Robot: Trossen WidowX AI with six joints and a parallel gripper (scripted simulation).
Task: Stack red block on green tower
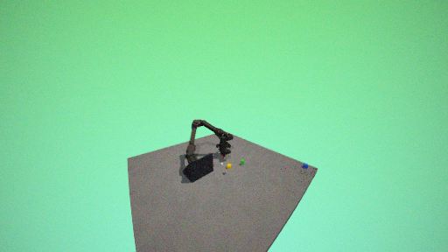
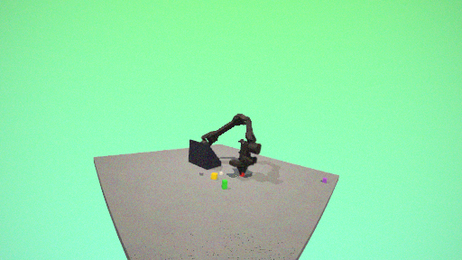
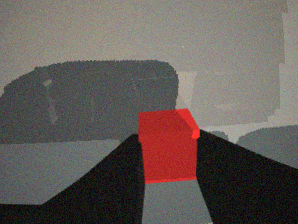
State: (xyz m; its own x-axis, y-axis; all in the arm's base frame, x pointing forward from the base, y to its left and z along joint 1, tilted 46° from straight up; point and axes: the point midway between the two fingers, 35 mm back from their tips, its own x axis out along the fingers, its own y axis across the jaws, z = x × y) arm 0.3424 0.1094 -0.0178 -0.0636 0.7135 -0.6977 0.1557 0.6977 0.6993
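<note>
My gripper tip is 9 cm past the small white block and 9 cm to the left of it. The rest, counted from my gripper tip: red block (right at my gripper tip); purple block (43 cm ahead, 33 cm to the left); yellow block (7 cm behind, 17 cm to the right, 1 cm above).
</note>
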